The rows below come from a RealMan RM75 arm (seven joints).
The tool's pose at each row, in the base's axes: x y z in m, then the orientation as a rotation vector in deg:
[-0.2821 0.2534 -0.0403 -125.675 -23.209 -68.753]
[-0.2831 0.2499 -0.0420 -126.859 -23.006 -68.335]
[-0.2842 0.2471 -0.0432 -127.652 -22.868 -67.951]
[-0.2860 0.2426 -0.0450 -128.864 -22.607 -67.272]
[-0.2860 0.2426 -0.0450 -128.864 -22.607 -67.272]
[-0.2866 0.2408 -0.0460 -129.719 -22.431 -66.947]
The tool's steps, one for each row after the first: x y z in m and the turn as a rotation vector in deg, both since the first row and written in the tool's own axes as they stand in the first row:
[-0.0019 0.0028 -0.0022 -0.823 -0.714 0.063]
[-0.0035 0.0048 -0.0042 -1.333 -1.249 0.144]
[-0.0059 0.0080 -0.0075 -2.089 -2.104 0.334]
[-0.0059 0.0080 -0.0075 -2.089 -2.104 0.334]
[-0.0070 0.0094 -0.0086 -2.688 -2.620 0.397]

